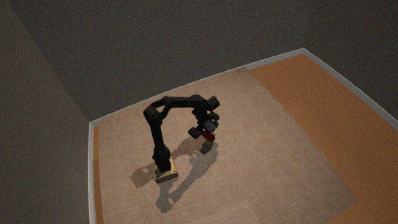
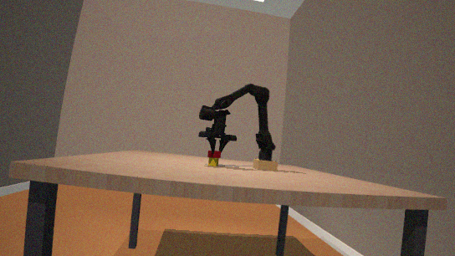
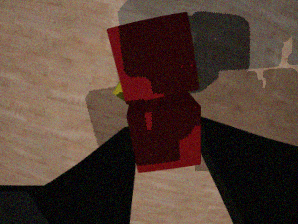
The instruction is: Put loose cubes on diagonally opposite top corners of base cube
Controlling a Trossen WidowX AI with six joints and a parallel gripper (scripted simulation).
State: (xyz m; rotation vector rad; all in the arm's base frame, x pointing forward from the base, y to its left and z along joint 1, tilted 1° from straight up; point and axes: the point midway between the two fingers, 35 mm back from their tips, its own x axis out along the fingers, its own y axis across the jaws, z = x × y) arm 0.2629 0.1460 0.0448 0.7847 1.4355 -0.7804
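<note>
The yellow cube is 1 cm ahead of my gripper tip, 2 cm to the right of it and 4 cm below it.
</note>
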